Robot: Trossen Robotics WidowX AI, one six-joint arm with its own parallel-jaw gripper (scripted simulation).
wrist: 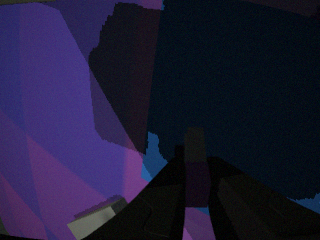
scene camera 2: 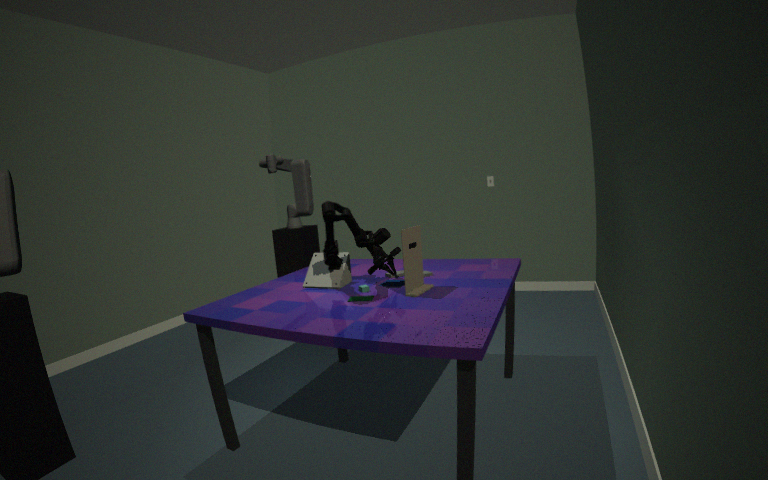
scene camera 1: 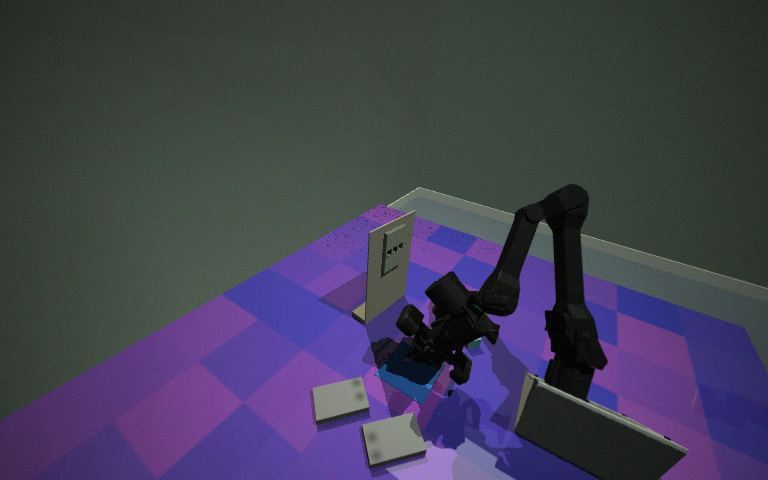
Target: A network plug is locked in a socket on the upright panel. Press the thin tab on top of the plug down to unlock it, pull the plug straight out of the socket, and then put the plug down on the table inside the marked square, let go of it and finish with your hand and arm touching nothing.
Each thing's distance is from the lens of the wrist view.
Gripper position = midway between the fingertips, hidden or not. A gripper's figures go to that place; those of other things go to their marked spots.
my gripper (wrist: 194, 168): 10 cm
blue marked square (wrist: 241, 78): 12 cm
